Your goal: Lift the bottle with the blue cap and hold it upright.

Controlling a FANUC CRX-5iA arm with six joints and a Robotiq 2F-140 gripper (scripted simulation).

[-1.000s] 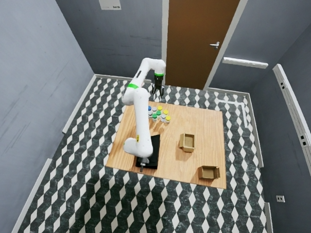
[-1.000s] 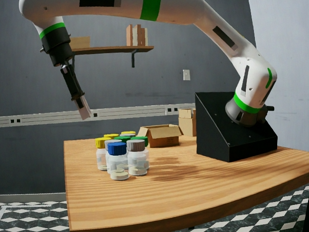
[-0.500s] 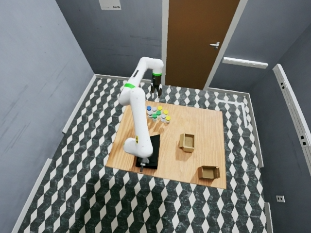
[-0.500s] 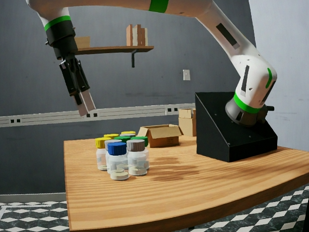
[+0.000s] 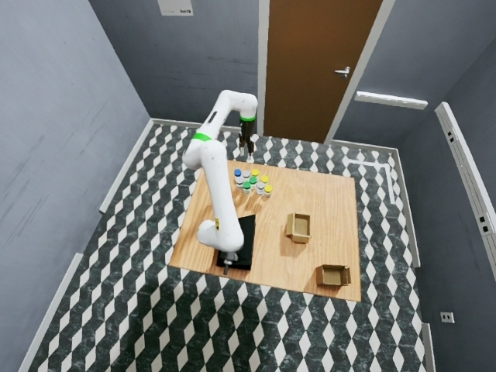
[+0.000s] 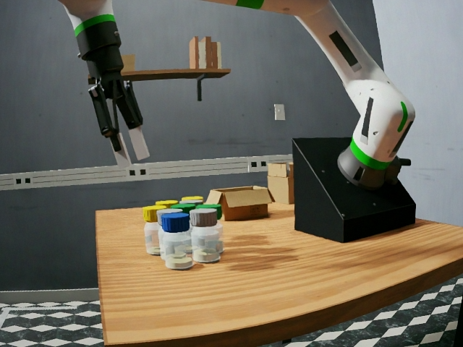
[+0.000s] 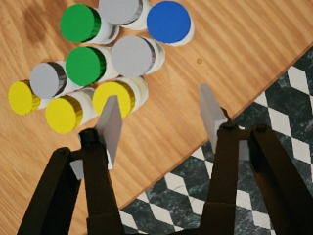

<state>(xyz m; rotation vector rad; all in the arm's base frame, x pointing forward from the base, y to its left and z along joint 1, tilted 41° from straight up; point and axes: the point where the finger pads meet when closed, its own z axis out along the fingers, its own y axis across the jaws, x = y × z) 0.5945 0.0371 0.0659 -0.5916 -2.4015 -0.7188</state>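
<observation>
Now: hand 160 mm past the green-capped bottle, 40 mm to the left of it and 190 mm above it. Round my hand: yellow-capped bottle 50 mm behind, 80 mm to the right, 190 mm below.
</observation>
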